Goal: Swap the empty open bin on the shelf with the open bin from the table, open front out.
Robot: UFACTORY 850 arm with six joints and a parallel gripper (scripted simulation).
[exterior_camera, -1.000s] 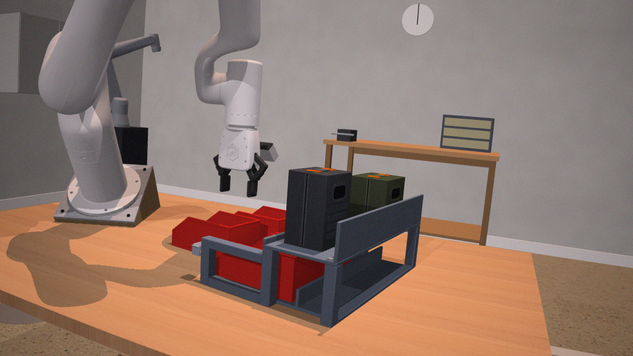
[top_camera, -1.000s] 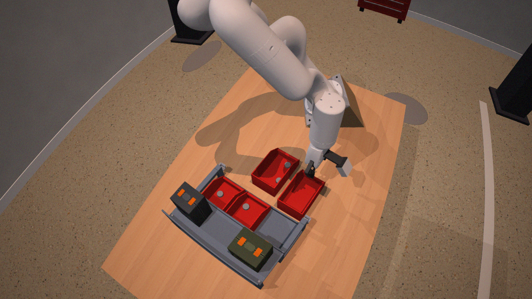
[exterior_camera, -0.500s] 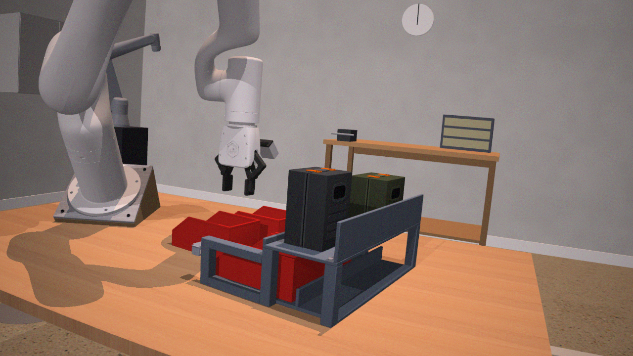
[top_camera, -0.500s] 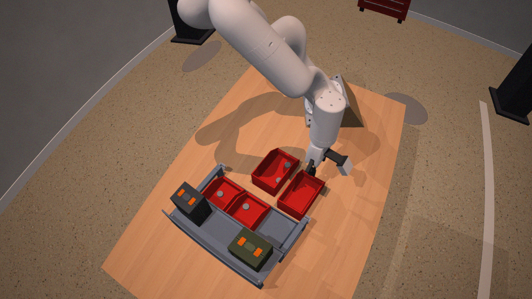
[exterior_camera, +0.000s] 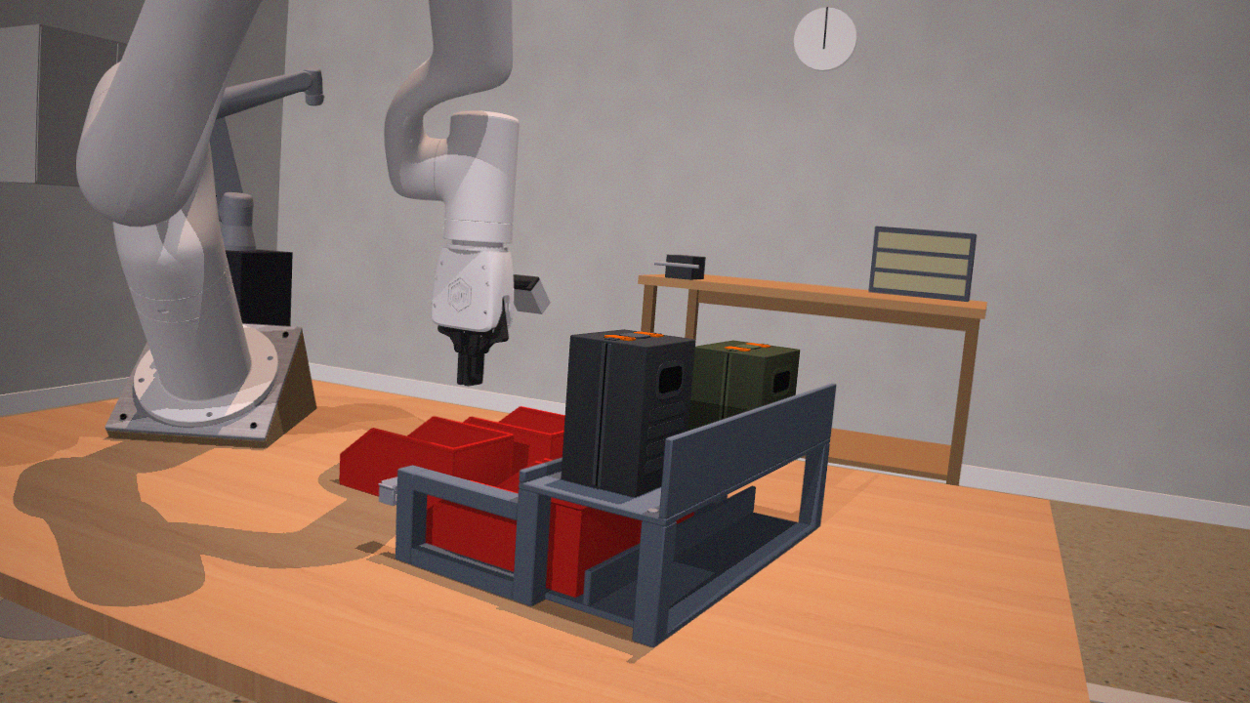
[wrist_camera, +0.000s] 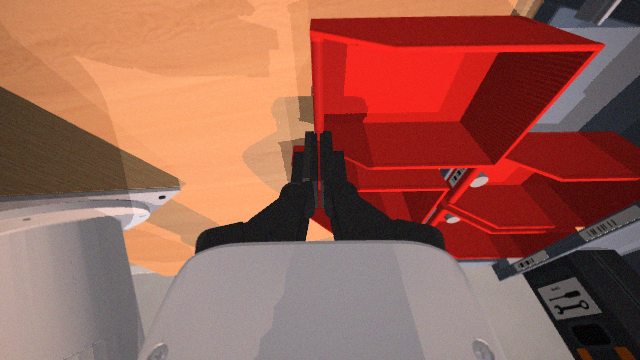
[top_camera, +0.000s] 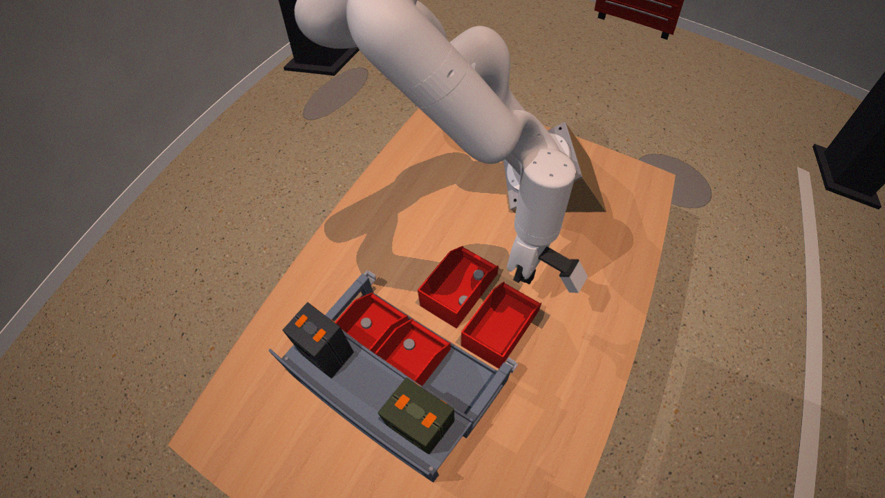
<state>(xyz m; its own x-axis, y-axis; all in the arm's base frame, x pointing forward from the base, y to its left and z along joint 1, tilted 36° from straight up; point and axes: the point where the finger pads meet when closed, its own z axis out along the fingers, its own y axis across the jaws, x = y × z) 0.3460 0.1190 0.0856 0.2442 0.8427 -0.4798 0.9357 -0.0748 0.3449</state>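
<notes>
Right now the shelf front lip is 140 mm ahead of my hand, 150 mm to the right of it and 110 mm below it. Also, from my hand: grey back panel (400 mm ahead, 220 mm to the right, 10 mm above); then black case (300 mm ahead, 320 mm to the right, 40 mm above); then green case (360 mm ahead, 90 mm to the right, 30 mm above).
</notes>
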